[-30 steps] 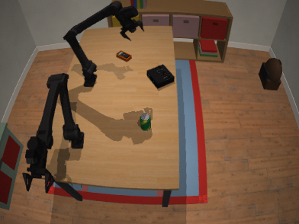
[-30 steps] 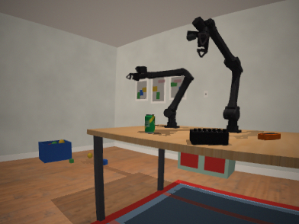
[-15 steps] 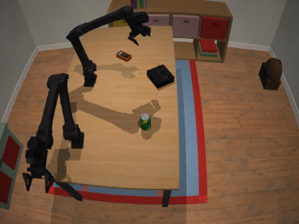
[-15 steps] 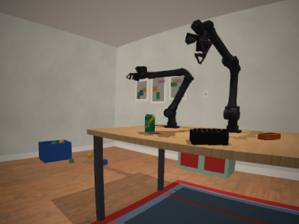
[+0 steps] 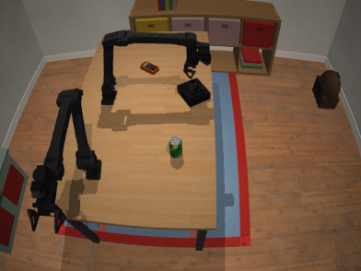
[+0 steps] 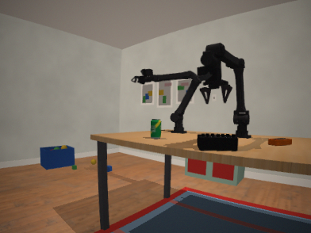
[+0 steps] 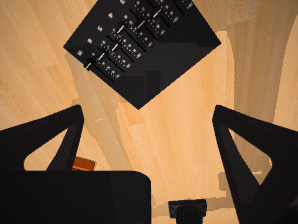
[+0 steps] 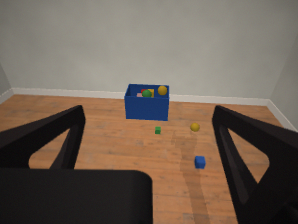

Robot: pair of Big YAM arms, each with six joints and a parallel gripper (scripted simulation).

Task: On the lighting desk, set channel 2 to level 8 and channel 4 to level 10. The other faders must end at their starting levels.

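My left hand is 14 cm above the channel 2 knob, 4 cm short of it and 2 cm to the left of it. The rest, counted from my left hand: channel 3 knob: 14 cm below, 4 cm ahead; channel 4 cap: 14 cm below, 4 cm ahead, 3 cm to the left.
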